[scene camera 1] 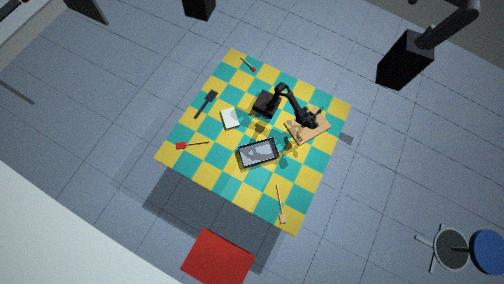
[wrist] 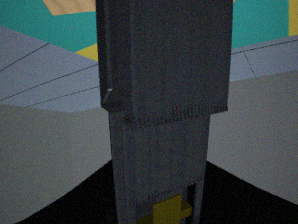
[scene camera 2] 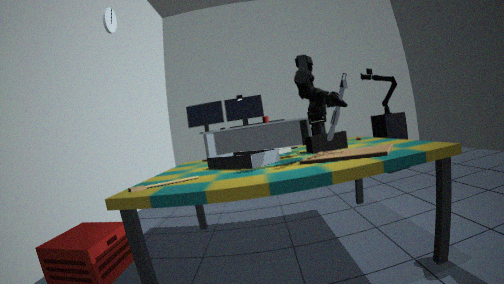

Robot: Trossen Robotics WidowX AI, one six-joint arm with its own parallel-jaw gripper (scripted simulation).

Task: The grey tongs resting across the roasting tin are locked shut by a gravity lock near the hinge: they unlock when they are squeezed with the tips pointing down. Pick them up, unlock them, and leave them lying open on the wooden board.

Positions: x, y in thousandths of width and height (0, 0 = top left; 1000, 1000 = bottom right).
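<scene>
Gripper (wrist: 518, 717) in my sight. Wooden board (scene camera 2: 759, 530). Roasting tin (scene camera 2: 493, 562), also (scene camera 1: 525, 530).
</scene>
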